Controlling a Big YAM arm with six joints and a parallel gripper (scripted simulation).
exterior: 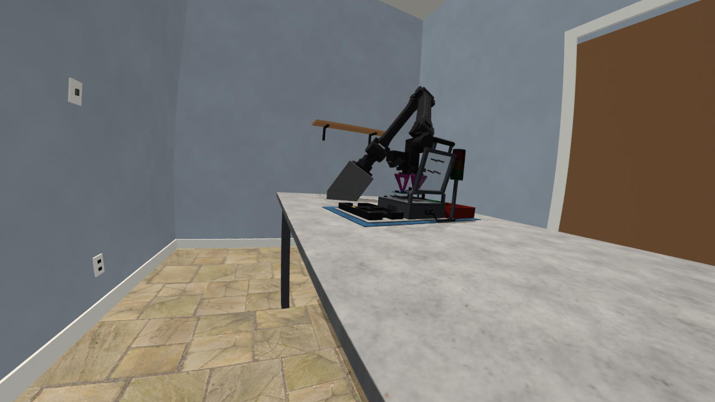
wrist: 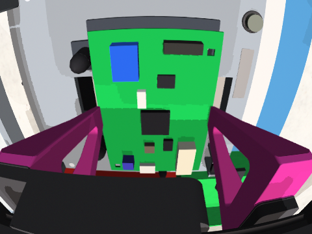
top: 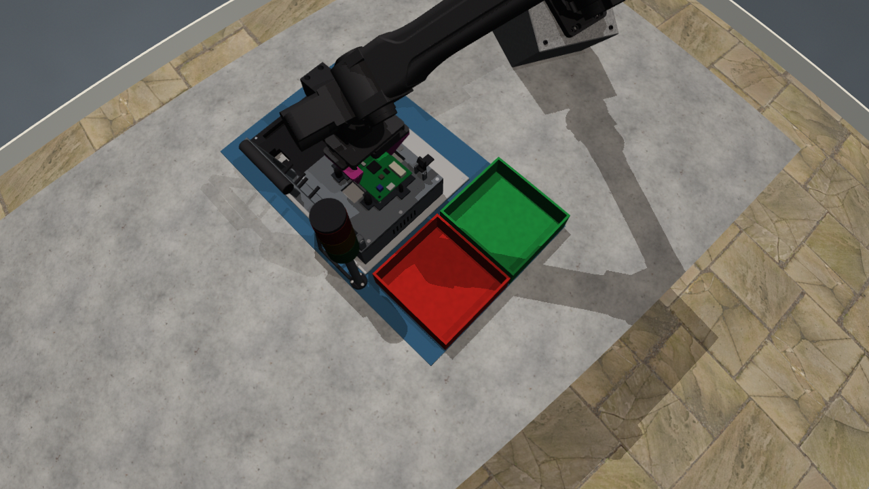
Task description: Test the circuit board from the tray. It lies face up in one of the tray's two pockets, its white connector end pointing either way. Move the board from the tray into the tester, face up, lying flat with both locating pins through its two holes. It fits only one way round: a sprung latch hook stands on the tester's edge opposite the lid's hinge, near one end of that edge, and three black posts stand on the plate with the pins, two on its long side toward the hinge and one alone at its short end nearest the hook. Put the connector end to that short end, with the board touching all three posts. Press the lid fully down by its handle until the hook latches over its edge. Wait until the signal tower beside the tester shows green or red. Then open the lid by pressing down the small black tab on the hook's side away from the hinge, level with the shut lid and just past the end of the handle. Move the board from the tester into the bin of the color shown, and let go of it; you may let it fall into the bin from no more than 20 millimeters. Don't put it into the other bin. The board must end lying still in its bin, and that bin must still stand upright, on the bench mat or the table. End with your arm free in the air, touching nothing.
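The green circuit board lies right at my hand. Also, from my hand: clear lid 120 mm ahead, 90 mm above, 30 mm to the left; tester plate 20 mm below, 10 mm to the left, 10 mm ahead; latch hook 70 mm behind, 40 mm to the left.
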